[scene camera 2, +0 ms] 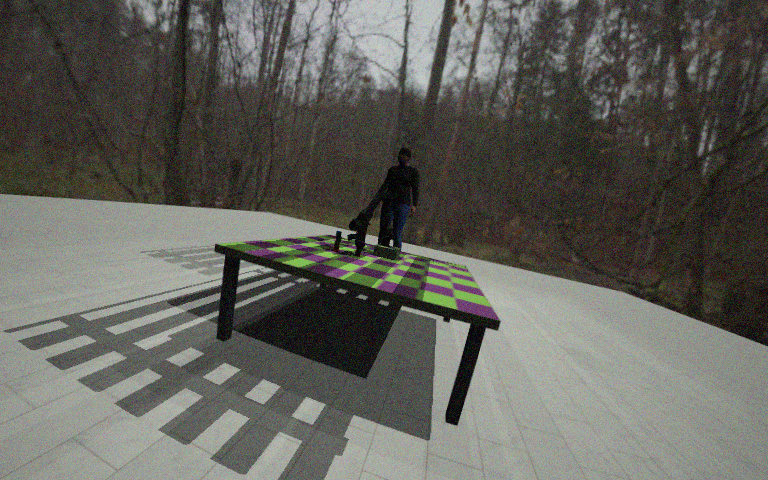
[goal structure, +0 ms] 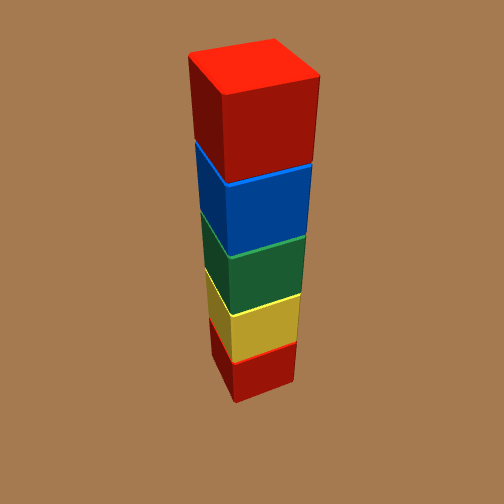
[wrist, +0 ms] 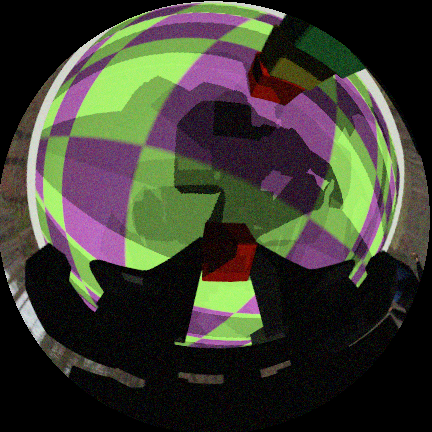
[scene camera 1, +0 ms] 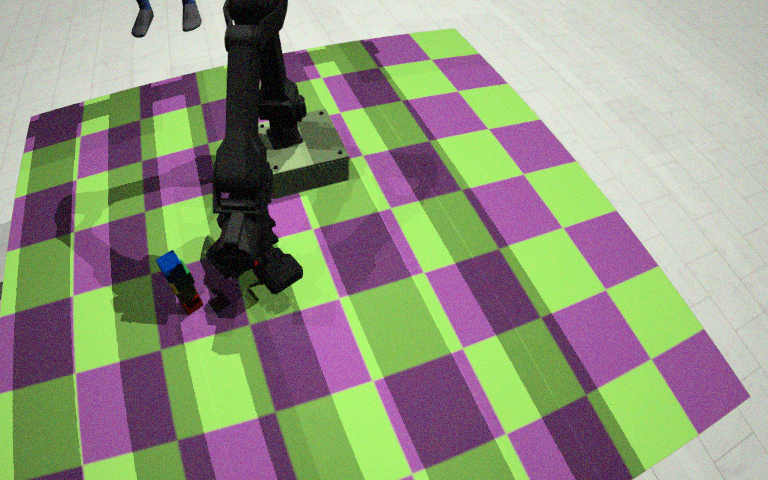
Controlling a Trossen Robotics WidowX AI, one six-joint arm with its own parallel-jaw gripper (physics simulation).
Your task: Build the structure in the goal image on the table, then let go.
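Pixels of known places: gripper, between the fingertips: (scene camera 2: 357,255) (wrist: 224,242) (scene camera 1: 264,272); arm's base, origin of its link: (scene camera 2: 385,245) (scene camera 1: 284,136).
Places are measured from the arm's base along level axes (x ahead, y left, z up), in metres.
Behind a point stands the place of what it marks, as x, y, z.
A red cube (scene camera 1: 256,262) @(0.257, -0.135, -0.039) (wrist: 228,252) @(0.268, -0.135, -0.039) sits between the two black fingertips of my gripper (wrist: 224,242) @(0.265, -0.126, -0.066); both tips meet its sides, so my gripper is shut on it. The fingers and arm hide most of this cube in the first scene view. Whether its underside touches the table is hidden. Left of the gripper in the first scene view stands an upright stack: a blue block (scene camera 1: 168,262) @(0.275, -0.273, 0.059) on top, a dark green block (scene camera 1: 181,277) @(0.285, -0.263, 0.025) (wrist: 331,51) below, then a yellow block (wrist: 296,72), and a red block (scene camera 1: 192,305) @(0.292, -0.267, -0.054) (wrist: 272,88) @(0.274, -0.253, -0.054) at the bottom. The stack and the gripper are apart.
The table (scene camera 1: 566,254) @(0.446, 0.432, -0.072) (scene camera 2: 453,302) @(0.787, 0.437, -0.072) has a green and purple checkered top crossed by shadows. The arm's base plate (scene camera 1: 311,175) @(0.101, 0.024, -0.031) stands behind the gripper. A person (scene camera 2: 402,183) stands beyond the table's far side. The stack stands close beside the gripper.
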